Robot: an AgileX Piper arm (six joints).
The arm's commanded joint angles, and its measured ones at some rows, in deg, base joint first. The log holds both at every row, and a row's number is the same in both.
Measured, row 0:
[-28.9 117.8 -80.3 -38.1 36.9 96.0]
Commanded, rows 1 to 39:
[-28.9 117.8 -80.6 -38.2 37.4 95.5]
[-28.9 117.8 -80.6 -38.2 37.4 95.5]
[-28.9 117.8 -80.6 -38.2 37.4 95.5]
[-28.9 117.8 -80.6 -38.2 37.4 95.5]
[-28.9 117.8 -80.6 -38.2 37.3 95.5]
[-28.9 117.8 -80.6 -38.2 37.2 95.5]
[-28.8 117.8 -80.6 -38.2 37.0 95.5]
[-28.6 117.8 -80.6 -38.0 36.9 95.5]
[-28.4 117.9 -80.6 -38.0 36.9 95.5]
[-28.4 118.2 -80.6 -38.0 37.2 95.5]
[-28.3 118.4 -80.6 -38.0 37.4 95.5]
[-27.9 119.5 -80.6 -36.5 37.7 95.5]
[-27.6 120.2 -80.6 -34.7 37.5 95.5]
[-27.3 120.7 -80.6 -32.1 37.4 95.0]
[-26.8 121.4 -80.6 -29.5 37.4 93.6]
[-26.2 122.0 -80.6 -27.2 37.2 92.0]
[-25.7 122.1 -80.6 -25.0 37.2 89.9]
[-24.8 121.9 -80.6 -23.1 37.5 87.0]
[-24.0 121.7 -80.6 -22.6 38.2 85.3]
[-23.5 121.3 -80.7 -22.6 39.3 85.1]
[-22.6 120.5 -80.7 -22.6 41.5 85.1]
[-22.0 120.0 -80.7 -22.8 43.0 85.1]
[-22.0 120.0 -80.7 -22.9 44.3 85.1]
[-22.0 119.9 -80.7 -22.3 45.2 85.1]
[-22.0 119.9 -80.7 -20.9 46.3 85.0]
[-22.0 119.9 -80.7 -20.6 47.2 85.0]
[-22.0 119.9 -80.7 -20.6 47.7 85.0]
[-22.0 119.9 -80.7 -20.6 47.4 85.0]
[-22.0 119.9 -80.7 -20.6 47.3 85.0]
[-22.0 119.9 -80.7 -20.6 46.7 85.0]
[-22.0 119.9 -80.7 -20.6 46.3 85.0]
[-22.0 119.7 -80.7 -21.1 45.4 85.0]
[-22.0 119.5 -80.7 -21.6 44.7 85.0]
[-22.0 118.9 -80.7 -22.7 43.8 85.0]
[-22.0 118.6 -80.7 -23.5 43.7 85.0]
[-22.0 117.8 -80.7 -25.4 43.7 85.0]
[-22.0 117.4 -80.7 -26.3 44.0 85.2]
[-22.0 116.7 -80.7 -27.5 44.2 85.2]
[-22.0 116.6 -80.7 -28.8 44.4 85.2]
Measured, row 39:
[-22.5 117.5 -81.4 -26.4 42.6 85.5]
